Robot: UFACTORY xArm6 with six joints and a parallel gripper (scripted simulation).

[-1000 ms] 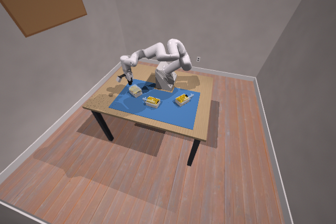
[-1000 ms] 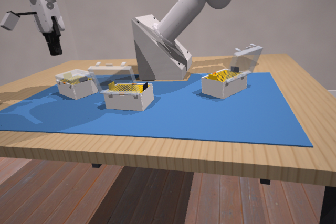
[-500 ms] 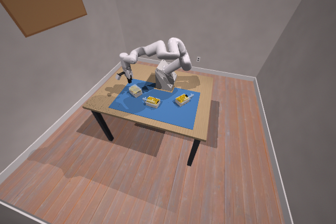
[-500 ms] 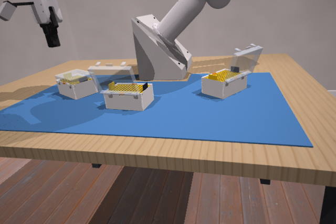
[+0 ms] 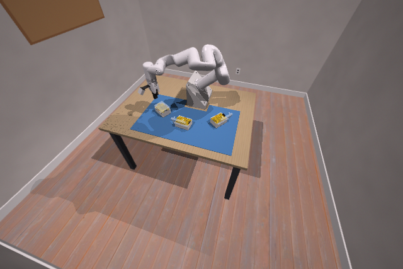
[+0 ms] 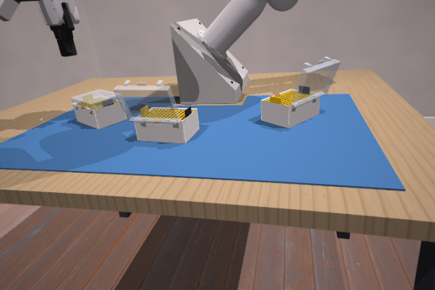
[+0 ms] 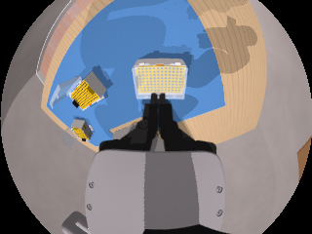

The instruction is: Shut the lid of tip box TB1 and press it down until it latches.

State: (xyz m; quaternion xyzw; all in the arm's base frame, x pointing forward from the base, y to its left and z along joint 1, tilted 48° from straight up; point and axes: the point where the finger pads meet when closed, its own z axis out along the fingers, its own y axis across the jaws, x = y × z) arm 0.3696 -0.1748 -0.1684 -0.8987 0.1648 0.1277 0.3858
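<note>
The TB1 label tape strip is 9 cm behind my hand, 4 cm to the left of it and 20 cm below it.
</note>
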